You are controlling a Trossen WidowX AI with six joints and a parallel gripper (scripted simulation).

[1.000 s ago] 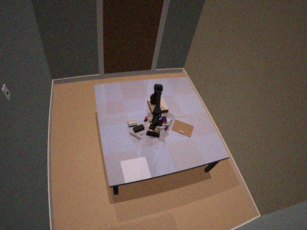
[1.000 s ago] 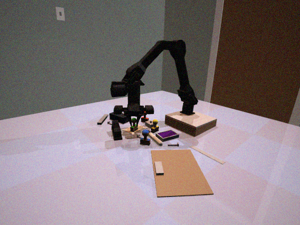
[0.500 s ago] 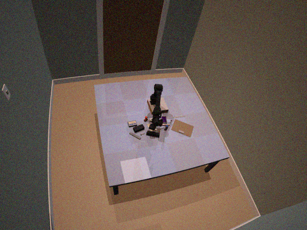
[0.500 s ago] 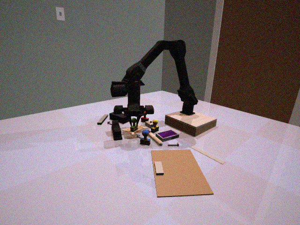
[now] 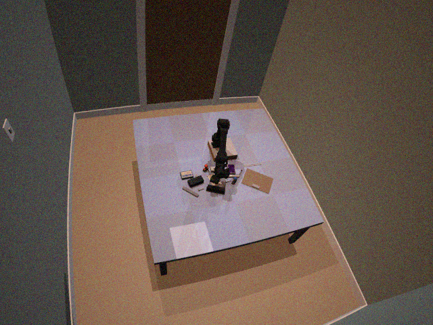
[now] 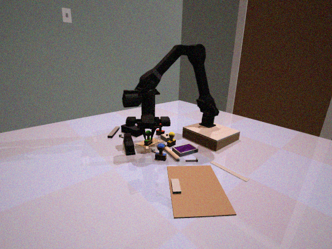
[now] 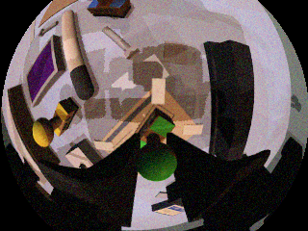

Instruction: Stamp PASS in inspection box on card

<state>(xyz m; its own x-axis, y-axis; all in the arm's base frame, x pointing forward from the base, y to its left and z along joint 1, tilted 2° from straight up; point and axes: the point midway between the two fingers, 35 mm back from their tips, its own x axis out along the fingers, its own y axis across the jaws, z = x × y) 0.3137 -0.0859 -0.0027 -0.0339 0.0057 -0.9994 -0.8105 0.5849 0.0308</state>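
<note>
My gripper tip is 30 mm above the card, 10 mm to the left of it and 10 mm past it. From my gripper tip the other things lie so: green-knobbed stamp: right at my gripper tip; yellow-knobbed stamp: 70 mm to the left, 70 mm behind; black bar: 80 mm ahead, 30 mm to the right, 10 mm below.
</note>
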